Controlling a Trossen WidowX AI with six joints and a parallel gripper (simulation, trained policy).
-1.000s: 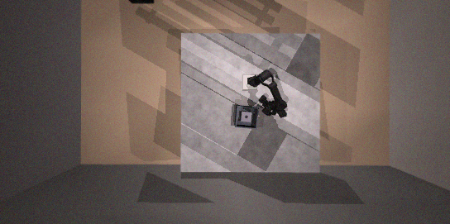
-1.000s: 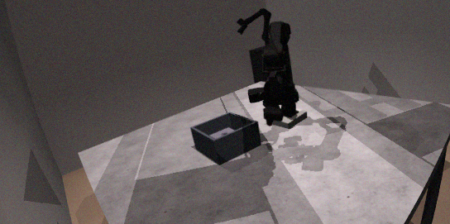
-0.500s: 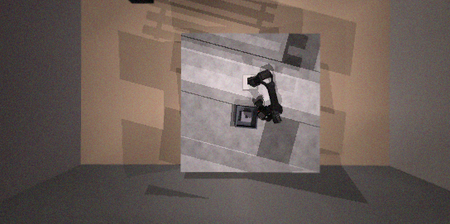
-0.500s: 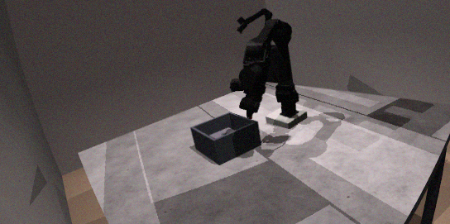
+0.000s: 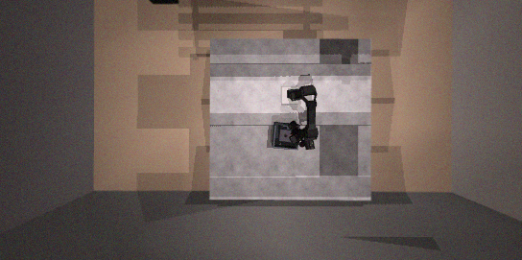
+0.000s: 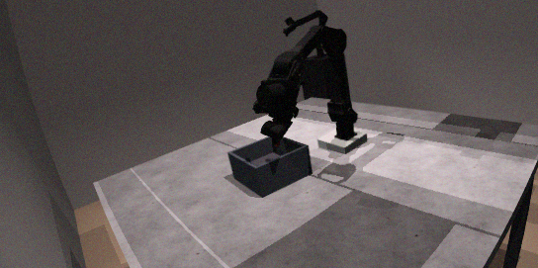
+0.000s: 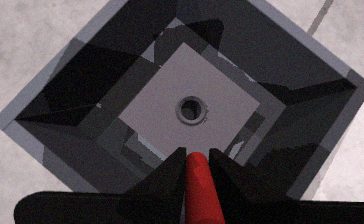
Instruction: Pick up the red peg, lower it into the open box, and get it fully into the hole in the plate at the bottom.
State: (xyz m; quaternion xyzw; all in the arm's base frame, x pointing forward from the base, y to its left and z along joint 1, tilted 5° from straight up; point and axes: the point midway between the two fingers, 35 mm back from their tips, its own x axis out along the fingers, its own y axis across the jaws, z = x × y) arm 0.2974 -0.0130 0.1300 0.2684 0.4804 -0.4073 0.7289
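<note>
My gripper tip is now 70 mm above the plate, 30 mm to the left of it and 20 mm short of it. Also, from my gripper tip: dark box 90 mm below, 30 mm to the right, 20 mm ahead; red peg 30 mm above, 20 mm to the left, 10 mm behind.
</note>
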